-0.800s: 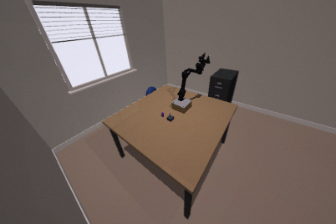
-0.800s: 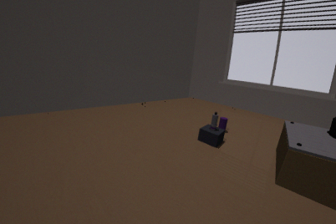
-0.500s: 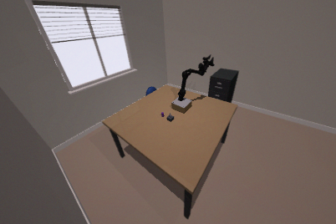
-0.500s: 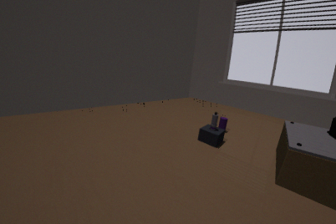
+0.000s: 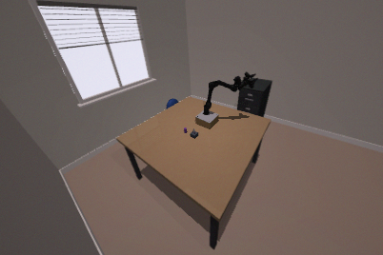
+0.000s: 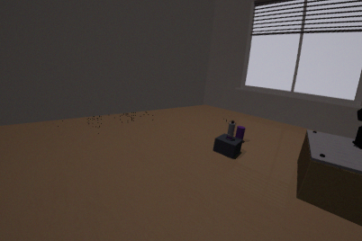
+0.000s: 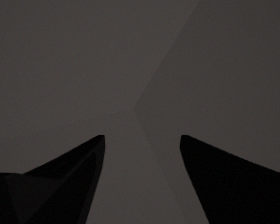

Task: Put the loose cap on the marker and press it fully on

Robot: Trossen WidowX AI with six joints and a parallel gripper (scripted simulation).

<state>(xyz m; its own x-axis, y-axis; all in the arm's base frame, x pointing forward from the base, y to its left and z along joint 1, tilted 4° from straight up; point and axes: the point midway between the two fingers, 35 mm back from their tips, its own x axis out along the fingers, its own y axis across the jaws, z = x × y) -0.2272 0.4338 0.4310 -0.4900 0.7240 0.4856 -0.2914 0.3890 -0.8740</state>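
My gripper tip is 530 mm short of the purple cap, 600 mm to the left of it and 520 mm above it. From my gripper tip the other things lie so: dark holder block (550 mm ahead, 480 mm to the right, 520 mm below).
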